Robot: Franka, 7 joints.
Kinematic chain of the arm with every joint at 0, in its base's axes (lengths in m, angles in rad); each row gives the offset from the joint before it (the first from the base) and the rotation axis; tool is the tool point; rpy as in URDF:
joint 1: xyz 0 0 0.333 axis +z
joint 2: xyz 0 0 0 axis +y
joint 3: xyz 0 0 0.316 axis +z
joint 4: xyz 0.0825 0 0 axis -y
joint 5: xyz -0.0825 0 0.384 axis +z
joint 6: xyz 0 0 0 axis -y
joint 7: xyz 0.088 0 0 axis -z
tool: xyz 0 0 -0.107 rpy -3.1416 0 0
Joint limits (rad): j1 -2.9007..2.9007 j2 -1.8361..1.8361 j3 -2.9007..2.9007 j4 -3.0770..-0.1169 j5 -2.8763..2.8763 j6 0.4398..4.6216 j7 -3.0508..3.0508
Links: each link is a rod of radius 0.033 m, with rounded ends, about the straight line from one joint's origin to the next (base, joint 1, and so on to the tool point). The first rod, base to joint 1, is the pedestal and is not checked.
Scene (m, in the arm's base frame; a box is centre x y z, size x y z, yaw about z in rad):
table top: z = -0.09
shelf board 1: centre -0 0.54 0.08 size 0.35 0.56 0.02 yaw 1.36
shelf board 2: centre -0 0.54 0.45 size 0.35 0.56 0.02 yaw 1.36
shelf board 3: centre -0 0.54 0.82 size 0.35 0.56 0.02 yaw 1.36
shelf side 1: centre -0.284 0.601 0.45 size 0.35 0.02 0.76 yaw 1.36
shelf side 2: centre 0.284 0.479 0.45 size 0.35 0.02 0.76 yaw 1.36
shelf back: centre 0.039 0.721 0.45 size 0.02 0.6 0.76 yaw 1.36
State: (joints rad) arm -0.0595 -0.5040 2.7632 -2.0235 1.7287 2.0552 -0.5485
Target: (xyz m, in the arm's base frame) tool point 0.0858 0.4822 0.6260
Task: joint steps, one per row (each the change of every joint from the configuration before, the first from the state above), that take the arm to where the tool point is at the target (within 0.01 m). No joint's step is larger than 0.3 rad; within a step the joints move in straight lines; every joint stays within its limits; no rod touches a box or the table.
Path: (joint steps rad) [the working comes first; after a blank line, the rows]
Joints at the target: -0.8571 0.4877 2.2770 -2.1484 1.6751 1.9639 -0.5485
Straight joint move there: touches shelf board 2, shelf side 1.

1: -0.0240 0.2436 0.0344 -0.0736 0.0040 0.0077 -0.0387
2: -0.0240 0.2435 0.0344 -0.0735 0.0040 0.0076 -0.0387
3: -0.0241 0.2436 0.0343 -0.0736 0.0039 0.0077 -0.0387
4: -0.0240 0.2435 0.0344 -0.0735 0.0040 0.0077 -0.0387
5: -0.0822 0.1311 -0.2292 0.0551 0.1074 -0.0876 0.1507
6: -0.0822 0.1311 -0.2291 0.0551 0.1074 -0.0877 0.1507
7: -0.0822 0.1310 -0.2292 0.0552 0.1073 -0.0876 0.1507
8: -0.2274 -0.1878 0.0319 0.0019 -0.1958 0.0704 -0.1486
9: -0.2275 -0.1879 0.0319 0.0020 -0.1958 0.0705 -0.1487

